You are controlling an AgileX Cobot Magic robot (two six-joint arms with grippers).
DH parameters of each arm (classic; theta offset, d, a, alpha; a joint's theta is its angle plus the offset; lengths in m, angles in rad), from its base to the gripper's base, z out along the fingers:
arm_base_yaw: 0 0.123 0 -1.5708
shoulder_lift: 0.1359 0 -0.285 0
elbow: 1.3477 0 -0.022 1.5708
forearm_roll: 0 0.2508 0 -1.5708
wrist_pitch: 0 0 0.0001 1.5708
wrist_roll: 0 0.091 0 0
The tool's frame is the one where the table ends.
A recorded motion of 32 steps. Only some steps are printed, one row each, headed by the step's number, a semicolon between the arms.
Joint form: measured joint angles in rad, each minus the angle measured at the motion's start. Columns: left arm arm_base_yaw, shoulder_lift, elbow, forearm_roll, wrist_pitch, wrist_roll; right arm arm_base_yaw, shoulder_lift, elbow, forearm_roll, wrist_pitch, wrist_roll.
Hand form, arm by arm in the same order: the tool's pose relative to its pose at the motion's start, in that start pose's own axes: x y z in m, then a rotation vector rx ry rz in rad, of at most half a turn. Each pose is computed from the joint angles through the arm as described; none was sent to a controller.
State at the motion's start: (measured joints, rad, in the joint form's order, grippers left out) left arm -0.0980 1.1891 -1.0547 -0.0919 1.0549 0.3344; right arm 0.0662 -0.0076 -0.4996 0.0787 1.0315 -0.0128
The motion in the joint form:
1: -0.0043 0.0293 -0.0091 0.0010 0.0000 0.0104; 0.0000 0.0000 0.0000 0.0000 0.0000 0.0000
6: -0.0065 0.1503 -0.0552 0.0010 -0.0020 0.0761; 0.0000 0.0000 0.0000 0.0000 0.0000 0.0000
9: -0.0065 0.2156 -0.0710 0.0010 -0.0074 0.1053; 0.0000 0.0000 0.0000 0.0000 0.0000 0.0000
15: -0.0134 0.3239 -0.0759 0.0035 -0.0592 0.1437; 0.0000 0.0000 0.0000 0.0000 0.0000 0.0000
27: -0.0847 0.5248 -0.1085 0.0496 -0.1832 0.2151; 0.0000 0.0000 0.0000 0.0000 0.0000 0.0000
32: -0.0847 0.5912 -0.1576 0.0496 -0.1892 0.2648; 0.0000 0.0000 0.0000 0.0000 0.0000 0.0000
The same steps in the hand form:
1: -0.0040 0.0008 0.0066 0.0069 0.0193 0.0131; 0.0000 0.0000 0.0000 0.0000 0.0000 0.0000
6: -0.0202 0.0071 0.0335 0.0316 0.0878 0.0749; 0.0000 0.0000 0.0000 0.0000 0.0000 0.0000
9: -0.0261 0.0103 0.0510 0.0473 0.1289 0.1001; 0.0000 0.0000 0.0000 0.0000 0.0000 0.0000
15: -0.0328 0.0134 0.0860 0.0659 0.1776 0.1385; 0.0000 0.0000 0.0000 0.0000 0.0000 0.0000
27: -0.0477 0.0018 0.1513 0.0779 0.2270 0.2986; 0.0000 0.0000 0.0000 0.0000 0.0000 0.0000
32: -0.0564 0.0044 0.1673 0.0878 0.2358 0.3473; 0.0000 0.0000 0.0000 0.0000 0.0000 0.0000

